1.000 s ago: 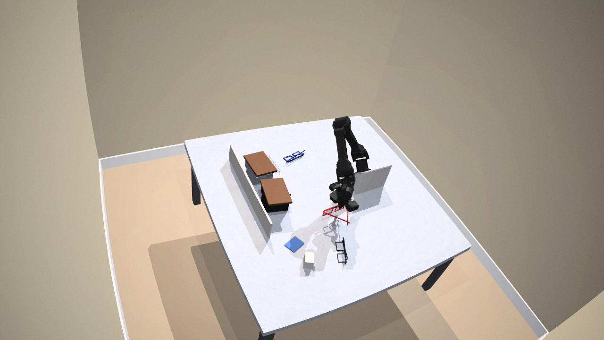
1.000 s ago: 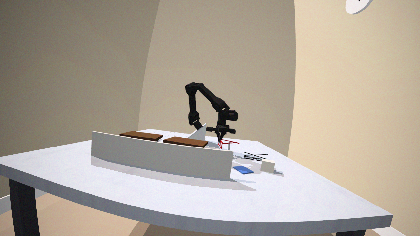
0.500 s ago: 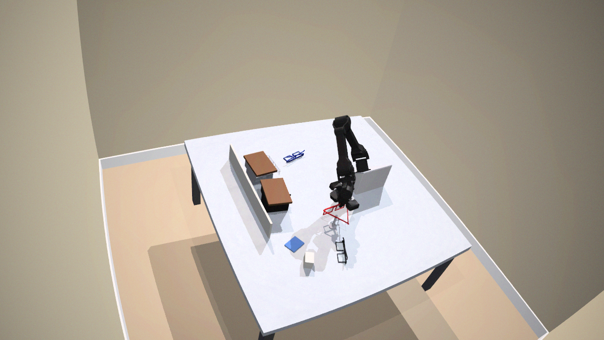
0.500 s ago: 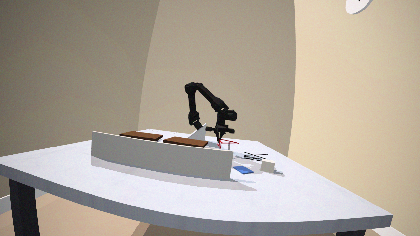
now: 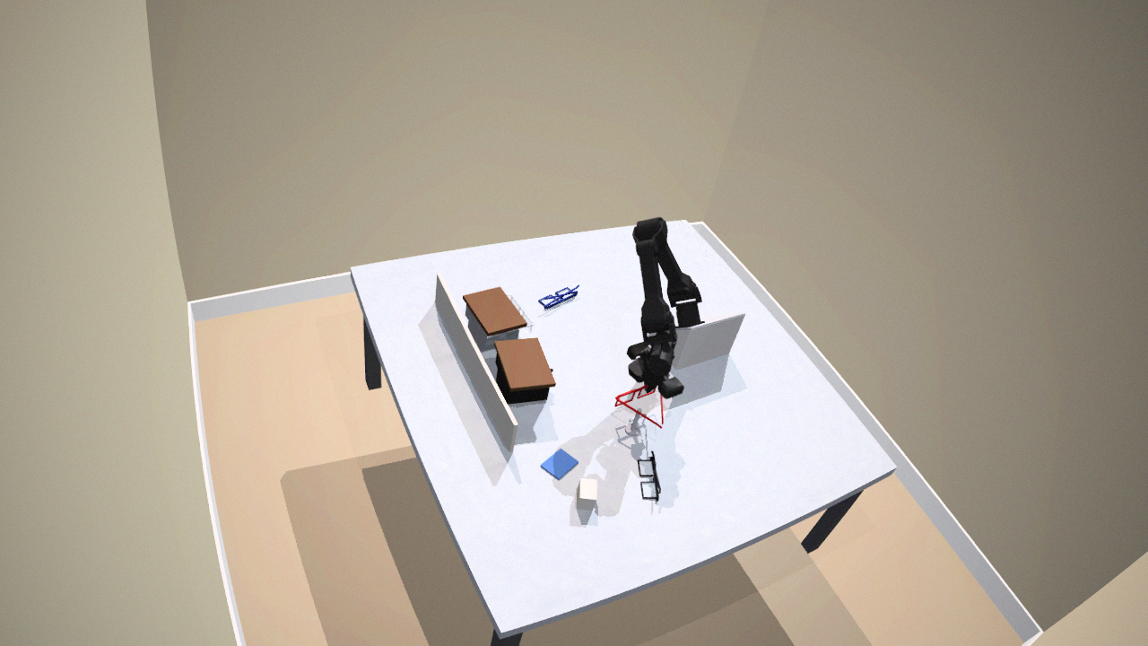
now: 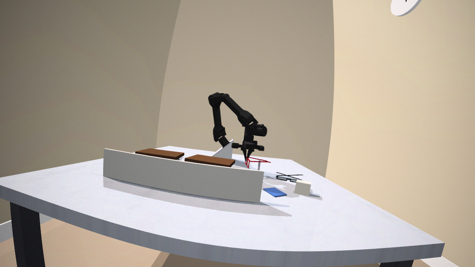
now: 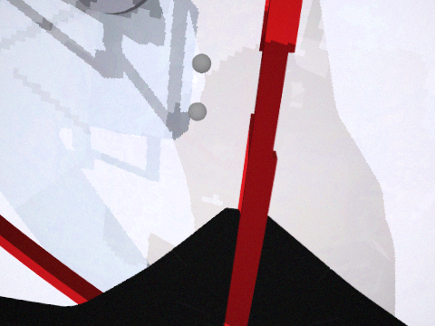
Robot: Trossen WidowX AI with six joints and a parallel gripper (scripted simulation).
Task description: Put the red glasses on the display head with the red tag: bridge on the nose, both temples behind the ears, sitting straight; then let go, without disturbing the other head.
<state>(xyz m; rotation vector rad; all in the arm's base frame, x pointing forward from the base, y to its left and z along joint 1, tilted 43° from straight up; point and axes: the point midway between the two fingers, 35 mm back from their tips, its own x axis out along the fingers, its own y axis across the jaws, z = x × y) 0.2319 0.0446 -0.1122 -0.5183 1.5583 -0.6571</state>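
The grey peg stand lies 8 cm ahead of my gripper tip, 6 cm to the left of it and 4 cm below it. Also, from my gripper tip: blue card (32 cm ahead, 6 cm to the left, 6 cm below); white cube (33 cm ahead, 18 cm to the left, 4 cm below); dark head (25 cm ahead, 19 cm to the right).
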